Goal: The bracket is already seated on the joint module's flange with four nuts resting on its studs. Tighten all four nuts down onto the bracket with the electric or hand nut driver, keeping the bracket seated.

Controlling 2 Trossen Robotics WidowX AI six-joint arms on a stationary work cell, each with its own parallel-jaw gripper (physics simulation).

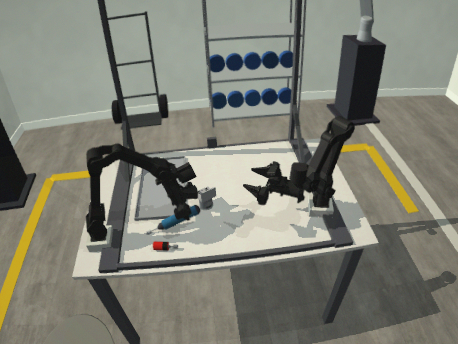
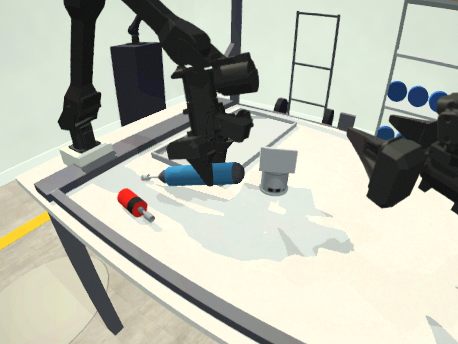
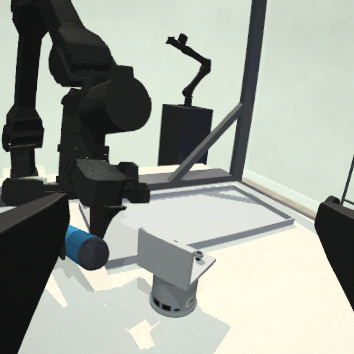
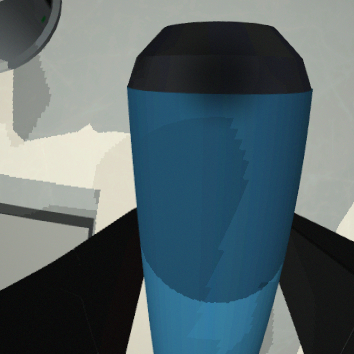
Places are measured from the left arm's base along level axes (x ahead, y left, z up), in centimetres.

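Where they show: left gripper, fingertip midpoint: [image 1: 247,177] [image 2: 370,123] [image 3: 197,211]; right gripper, fingertip midpoint: [image 1: 188,217] [image 2: 215,182] [image 3: 78,256] [image 4: 207,219]; left arm's base, origin of the base link: [image 1: 321,202]; right arm's base, origin of the base link: [image 1: 98,235] [image 2: 84,145] [image 3: 23,172].
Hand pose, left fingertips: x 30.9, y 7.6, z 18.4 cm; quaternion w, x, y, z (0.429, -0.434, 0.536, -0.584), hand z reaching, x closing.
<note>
Each offset is from my left fingertips to the centre of the thing.
The blue driver @(dx +29.5, dy +7.9, dz -18.5 cm) [image 1: 169,221] [image 2: 187,175] [image 3: 77,245] [image 4: 215,175] lies nearly level in my right gripper [image 1: 185,212] [image 2: 210,172] [image 4: 207,219], which is shut on its handle; its bit points away from the module. The bracket @(dx +18.5, dy -6.5, dz -14.3 cm) [image 1: 207,191] [image 2: 278,160] [image 3: 165,255] sits on the grey joint module @(dx +18.5, dy -6.5, dz -18.8 cm) [image 1: 205,202] [image 2: 275,181] [image 3: 172,292], which stands upright beside the driver's rear end. One nut @(dx +18.2, dy -9.0, dz -15.2 cm) [image 3: 198,255] shows on the bracket; the others are hidden or too small to tell. My left gripper [image 1: 250,178] [image 3: 197,211] is open and empty, apart from the module.
A red hand driver @(dx +30.0, dy +19.4, dz -20.8 cm) [image 1: 160,245] [image 2: 131,201] lies near the table's front left. A shallow grey tray [image 1: 136,210] [image 2: 274,142] [image 3: 255,230] lies behind the blue driver. Dark frame bars [image 1: 225,255] run along the table edges, with uprights behind.
</note>
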